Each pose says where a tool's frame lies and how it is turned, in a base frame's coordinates. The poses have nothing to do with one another.
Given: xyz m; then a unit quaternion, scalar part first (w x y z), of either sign.
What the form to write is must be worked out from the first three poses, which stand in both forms.
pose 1, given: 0.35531, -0.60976, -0.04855, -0.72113, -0.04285, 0.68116, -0.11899
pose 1, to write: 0.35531, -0.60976, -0.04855, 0.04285, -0.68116, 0.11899, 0.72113
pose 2, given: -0.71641, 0.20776, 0.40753, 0.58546, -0.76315, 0.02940, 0.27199
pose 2, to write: -0.71641, 0.20776, 0.40753, -0.76315, 0.02940, 0.27199, 0.58546
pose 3, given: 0.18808, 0.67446, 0.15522, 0.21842, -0.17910, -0.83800, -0.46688
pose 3, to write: 0.18808, 0.67446, 0.15522, -0.17910, -0.83800, -0.46688, 0.21842
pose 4, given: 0.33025, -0.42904, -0.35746, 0.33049, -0.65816, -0.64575, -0.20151
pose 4, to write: 0.33025, -0.42904, -0.35746, -0.65816, -0.64575, -0.20151, 0.33049
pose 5, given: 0.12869, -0.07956, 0.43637, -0.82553, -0.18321, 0.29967, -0.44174
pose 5, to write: 0.12869, -0.07956, 0.43637, 0.18321, -0.29967, 0.44174, 0.82553
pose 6, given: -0.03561, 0.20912, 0.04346, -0.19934, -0.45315, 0.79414, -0.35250
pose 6, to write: -0.03561, 0.20912, 0.04346, 0.45315, -0.79414, 0.35250, 0.19934
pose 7, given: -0.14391, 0.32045, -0.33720, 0.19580, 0.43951, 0.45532, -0.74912
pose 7, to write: -0.14391, 0.32045, -0.33720, 0.43951, 0.45532, -0.74912, 0.19580
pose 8, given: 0.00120, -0.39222, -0.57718, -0.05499, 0.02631, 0.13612, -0.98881
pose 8, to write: 0.00120, -0.39222, -0.57718, -0.02631, -0.13612, 0.98881, 0.05499
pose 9, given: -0.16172, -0.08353, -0.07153, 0.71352, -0.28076, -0.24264, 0.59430
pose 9, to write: -0.16172, -0.08353, -0.07153, -0.28076, -0.24264, 0.59430, 0.71352
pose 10, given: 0.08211, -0.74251, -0.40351, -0.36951, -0.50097, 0.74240, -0.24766
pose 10, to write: 0.08211, -0.74251, -0.40351, 0.50097, -0.74240, 0.24766, 0.36951
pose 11, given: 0.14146, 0.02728, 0.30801, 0.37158, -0.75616, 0.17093, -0.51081
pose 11, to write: 0.14146, 0.02728, 0.30801, -0.75616, 0.17093, -0.51081, 0.37158
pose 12, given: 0.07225, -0.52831, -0.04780, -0.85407, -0.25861, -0.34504, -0.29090
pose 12, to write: 0.07225, -0.52831, -0.04780, 0.25861, 0.34504, 0.29090, 0.85407
